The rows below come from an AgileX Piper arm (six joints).
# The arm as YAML. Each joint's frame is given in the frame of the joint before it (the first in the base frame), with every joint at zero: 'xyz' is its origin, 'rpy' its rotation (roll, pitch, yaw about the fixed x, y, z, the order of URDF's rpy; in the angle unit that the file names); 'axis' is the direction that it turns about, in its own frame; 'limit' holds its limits. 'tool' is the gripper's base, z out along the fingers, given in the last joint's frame.
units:
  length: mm
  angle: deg
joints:
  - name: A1
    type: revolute
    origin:
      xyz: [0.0, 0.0, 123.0]
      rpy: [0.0, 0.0, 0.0]
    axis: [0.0, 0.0, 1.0]
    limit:
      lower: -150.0
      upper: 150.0
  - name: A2
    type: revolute
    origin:
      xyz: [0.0, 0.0, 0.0]
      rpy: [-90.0, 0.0, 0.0]
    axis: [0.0, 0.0, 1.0]
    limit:
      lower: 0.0
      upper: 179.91
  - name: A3
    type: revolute
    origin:
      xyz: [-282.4, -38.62, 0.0]
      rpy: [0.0, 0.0, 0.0]
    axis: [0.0, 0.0, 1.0]
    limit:
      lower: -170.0
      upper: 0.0
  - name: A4
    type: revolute
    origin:
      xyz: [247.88, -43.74, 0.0]
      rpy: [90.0, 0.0, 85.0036]
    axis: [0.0, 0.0, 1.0]
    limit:
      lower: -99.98
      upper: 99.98
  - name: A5
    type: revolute
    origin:
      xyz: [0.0, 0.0, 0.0]
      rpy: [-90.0, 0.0, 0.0]
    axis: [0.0, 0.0, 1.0]
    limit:
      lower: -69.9
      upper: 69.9
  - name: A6
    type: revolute
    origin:
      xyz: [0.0, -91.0, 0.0]
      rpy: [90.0, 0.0, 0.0]
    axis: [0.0, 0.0, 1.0]
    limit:
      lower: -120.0
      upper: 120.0
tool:
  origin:
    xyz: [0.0, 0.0, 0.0]
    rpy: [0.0, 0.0, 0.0]
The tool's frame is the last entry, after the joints.
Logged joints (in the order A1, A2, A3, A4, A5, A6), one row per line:
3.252 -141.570 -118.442 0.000 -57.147 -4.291
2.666 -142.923 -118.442 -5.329 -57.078 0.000
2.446 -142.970 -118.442 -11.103 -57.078 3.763
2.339 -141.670 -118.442 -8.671 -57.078 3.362
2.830 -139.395 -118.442 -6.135 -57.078 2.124
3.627 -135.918 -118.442 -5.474 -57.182 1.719
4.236 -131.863 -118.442 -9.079 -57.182 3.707
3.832 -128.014 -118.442 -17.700 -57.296 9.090
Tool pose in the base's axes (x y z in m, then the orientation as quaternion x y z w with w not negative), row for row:
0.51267 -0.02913 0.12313 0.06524 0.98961 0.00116 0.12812
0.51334 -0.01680 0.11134 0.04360 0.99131 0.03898 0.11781
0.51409 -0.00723 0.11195 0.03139 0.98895 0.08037 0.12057
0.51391 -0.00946 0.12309 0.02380 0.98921 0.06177 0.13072
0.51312 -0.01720 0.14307 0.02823 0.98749 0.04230 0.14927
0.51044 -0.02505 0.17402 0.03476 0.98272 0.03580 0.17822
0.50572 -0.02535 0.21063 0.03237 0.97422 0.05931 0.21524
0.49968 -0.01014 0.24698 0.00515 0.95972 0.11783 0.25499
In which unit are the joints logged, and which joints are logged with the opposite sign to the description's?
The joints are logged in degrees. Opposite sign: A1, A2, A4, A5, A6.
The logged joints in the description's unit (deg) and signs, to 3 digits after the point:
-3.252 141.570 -118.442 0.000 57.147 4.291
-2.666 142.923 -118.442 5.329 57.078 0.000
-2.446 142.970 -118.442 11.103 57.078 -3.763
-2.339 141.670 -118.442 8.671 57.078 -3.362
-2.830 139.395 -118.442 6.135 57.078 -2.124
-3.627 135.918 -118.442 5.474 57.182 -1.719
-4.236 131.863 -118.442 9.079 57.182 -3.707
-3.832 128.014 -118.442 17.700 57.296 -9.090

